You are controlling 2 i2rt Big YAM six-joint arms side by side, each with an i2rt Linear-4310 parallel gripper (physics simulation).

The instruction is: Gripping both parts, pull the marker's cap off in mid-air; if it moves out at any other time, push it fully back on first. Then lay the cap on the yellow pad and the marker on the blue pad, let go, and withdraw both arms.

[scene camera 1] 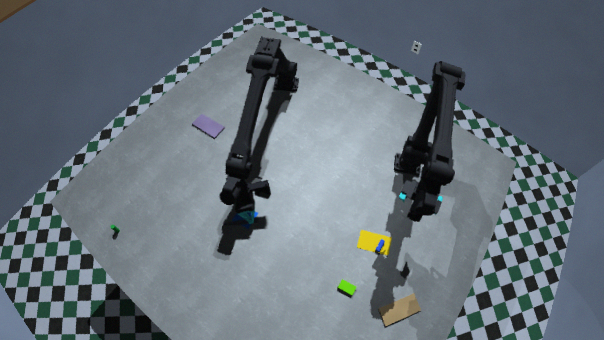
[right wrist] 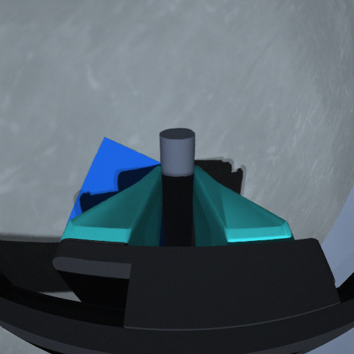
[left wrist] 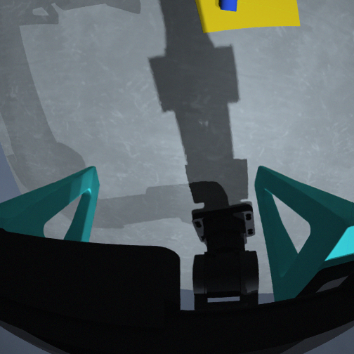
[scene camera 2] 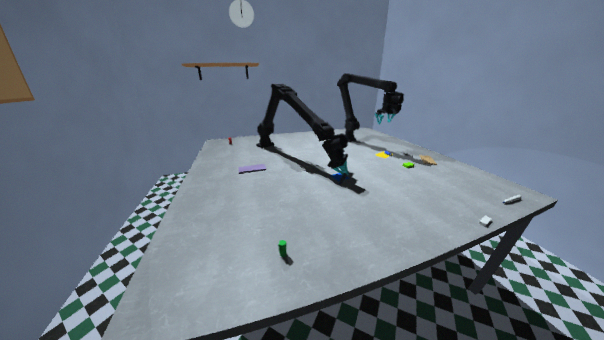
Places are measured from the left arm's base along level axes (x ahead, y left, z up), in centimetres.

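Where they show: left gripper, fingertip midpoint: (scene camera 2: 384, 123); right gripper, fingertip midpoint: (scene camera 1: 251, 221) (scene camera 2: 346, 174); left arm's base, link origin: (scene camera 1: 407, 165) (scene camera 2: 348, 140); right arm's base, link origin: (scene camera 1: 286, 84) (scene camera 2: 265, 145).
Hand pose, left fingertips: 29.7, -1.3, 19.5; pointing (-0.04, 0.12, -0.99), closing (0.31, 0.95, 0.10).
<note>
Things, the pixels of their centre, and the offset from my left fingertips, as dx, dy, dz.
- blue cap, body centre: (scene camera 1: 380, 245) (scene camera 2: 387, 153) +9.9, -7.6, -18.7
- yellow pad, body centre: (scene camera 1: 374, 242) (scene camera 2: 384, 154) +8.7, -9.8, -19.5
- blue pad, body centre: (scene camera 1: 245, 216) (scene camera 2: 339, 176) +8.7, -60.9, -19.5
- lime block, body centre: (scene camera 1: 347, 287) (scene camera 2: 408, 165) +28.2, -17.8, -18.8
- brown board, body centre: (scene camera 1: 399, 309) (scene camera 2: 427, 159) +33.4, +3.2, -19.1
- purple slab, body centre: (scene camera 1: 208, 125) (scene camera 2: 252, 168) -30.3, -90.9, -19.1
- upright green cylinder, body centre: (scene camera 2: 282, 248) (scene camera 1: 114, 228) +28.7, -112.3, -17.1
- white block, body centre: (scene camera 2: 485, 221) +69.0, -49.3, -18.9
The blue cap (scene camera 1: 380, 245) (scene camera 2: 387, 153) (left wrist: 228, 5) lies on the yellow pad (scene camera 1: 367, 241) (scene camera 2: 382, 155) (left wrist: 265, 15). My right gripper (scene camera 1: 246, 218) (scene camera 2: 342, 172) (right wrist: 177, 174) is shut on the marker (right wrist: 177, 152), whose grey end sticks out past the fingertips. It is low at the blue pad (scene camera 2: 337, 176) (right wrist: 104, 159), which it partly hides; whether the marker touches the pad is not clear. My left gripper (scene camera 1: 421, 197) (scene camera 2: 384, 119) (left wrist: 176, 174) is open and empty, high above the table and away from the yellow pad.
A lime block (scene camera 1: 346, 287) (scene camera 2: 408, 165) and a brown board (scene camera 1: 400, 310) (scene camera 2: 428, 160) lie near the yellow pad. A purple slab (scene camera 1: 208, 126) (scene camera 2: 252, 169) and an upright green cylinder (scene camera 1: 115, 229) (scene camera 2: 282, 248) are farther off. A white block (scene camera 2: 485, 220) is near the table edge.
</note>
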